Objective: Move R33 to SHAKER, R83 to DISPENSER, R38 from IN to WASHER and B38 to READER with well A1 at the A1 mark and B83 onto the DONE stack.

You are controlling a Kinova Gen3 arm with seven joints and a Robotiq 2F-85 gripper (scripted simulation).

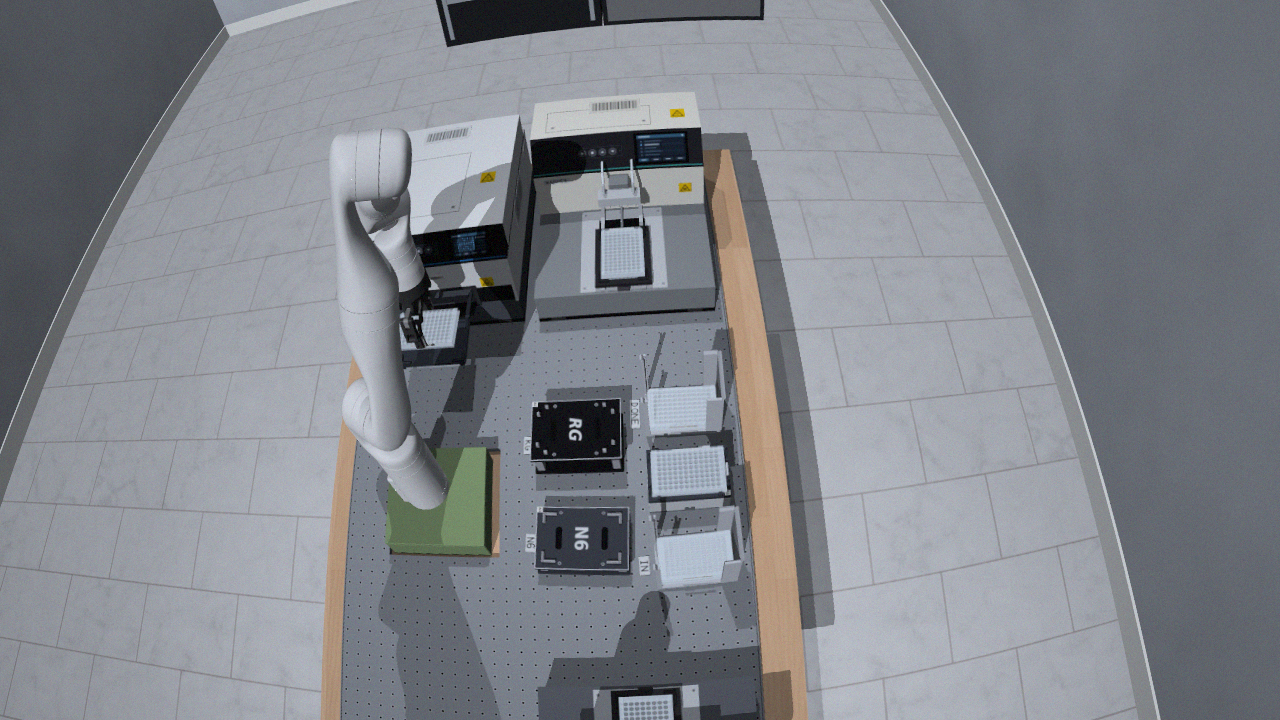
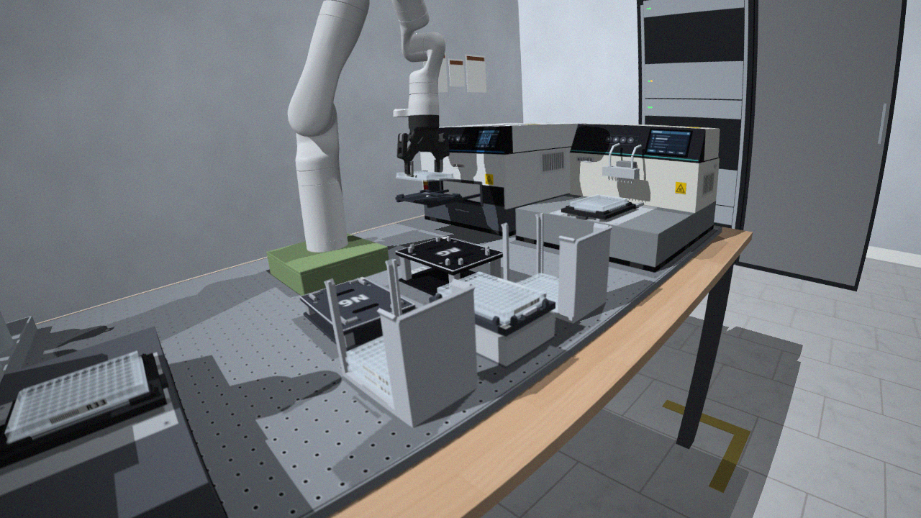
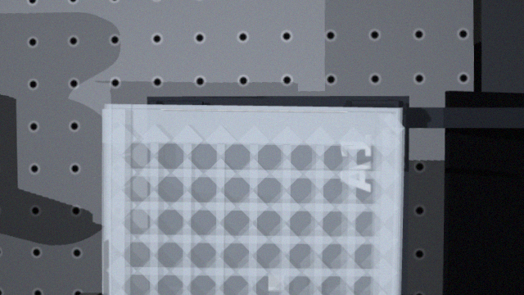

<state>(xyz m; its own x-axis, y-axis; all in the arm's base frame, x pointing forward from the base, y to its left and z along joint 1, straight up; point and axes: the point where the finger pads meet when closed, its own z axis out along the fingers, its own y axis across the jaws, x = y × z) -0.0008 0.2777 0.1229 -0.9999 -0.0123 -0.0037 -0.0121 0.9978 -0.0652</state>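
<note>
Right now my hand is 1 cm above the plate B83. From my hand the other things lie so: RG nest: 28 cm ahead, 17 cm to the right, 11 cm below; then plate R83: 37 cm ahead, 21 cm to the left, 7 cm below; then washer nest: 37 cm ahead, 21 cm to the left, 8 cm below.
</note>
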